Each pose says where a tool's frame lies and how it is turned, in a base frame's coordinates. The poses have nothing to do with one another.
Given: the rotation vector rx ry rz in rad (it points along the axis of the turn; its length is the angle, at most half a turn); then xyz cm.
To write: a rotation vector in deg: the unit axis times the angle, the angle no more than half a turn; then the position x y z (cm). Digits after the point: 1 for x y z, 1 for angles.
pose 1, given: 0.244 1.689 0.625 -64.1 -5.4 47.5
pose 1, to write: 14.0 96.8 35.8 -64.1 -5.4 47.5
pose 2, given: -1.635 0.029 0.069 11.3 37.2 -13.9
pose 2, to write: -93.7 1.7 4.0 11.3 37.2 -13.9
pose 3, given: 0.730 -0.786 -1.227 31.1 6.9 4.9
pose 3, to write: 41.8 -45.0 -70.3 31.1 6.9 4.9
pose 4, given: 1.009 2.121 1.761 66.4 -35.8 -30.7
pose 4, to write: 57.8 121.5 100.9 66.4 -35.8 -30.7
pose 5, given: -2.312 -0.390 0.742 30.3 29.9 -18.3
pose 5, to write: -132.5 -22.3 42.5 30.3 29.9 -18.3
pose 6, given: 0.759 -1.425 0.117 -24.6 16.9 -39.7
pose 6, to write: 43.5 -81.6 6.7 -24.6 16.9 -39.7
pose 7, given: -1.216 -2.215 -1.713 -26.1 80.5 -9.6
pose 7, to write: -69.7 -126.9 -98.1 -26.1 80.5 -9.6
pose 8, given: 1.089 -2.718 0.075 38.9 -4.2 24.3
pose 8, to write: 62.4 -155.7 4.3 38.9 -4.2 24.3
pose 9, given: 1.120 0.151 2.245 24.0 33.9 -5.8
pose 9, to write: 64.2 8.7 128.6 24.0 33.9 -5.8
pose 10, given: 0.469 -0.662 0.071 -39.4 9.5 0.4
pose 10, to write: 26.9 -37.9 4.1 -39.4 9.5 0.4
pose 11, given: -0.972 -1.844 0.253 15.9 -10.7 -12.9
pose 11, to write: -55.7 -105.7 14.5 15.9 -10.7 -12.9
